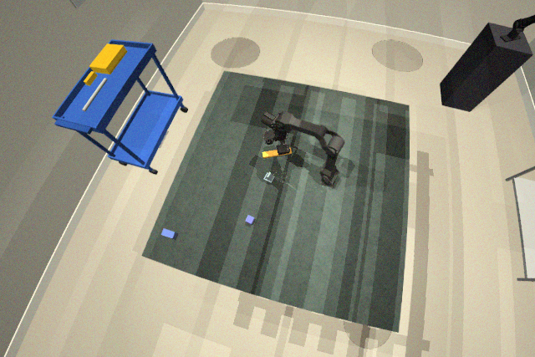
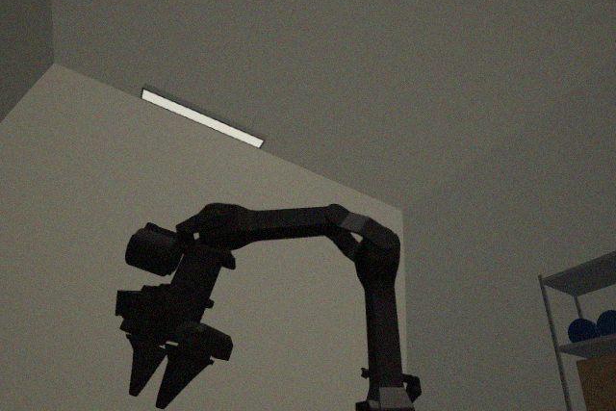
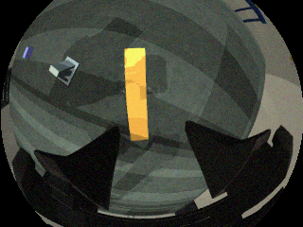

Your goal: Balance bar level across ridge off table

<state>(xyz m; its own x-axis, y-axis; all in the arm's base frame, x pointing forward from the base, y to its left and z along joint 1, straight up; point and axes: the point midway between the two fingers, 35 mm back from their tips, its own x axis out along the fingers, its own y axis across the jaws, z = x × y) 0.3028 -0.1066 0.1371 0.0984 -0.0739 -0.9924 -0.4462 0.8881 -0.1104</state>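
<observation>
The bar is 90 mm below my gripper tip, 20 mm to the left of it and 10 mm ahead of it.
</observation>
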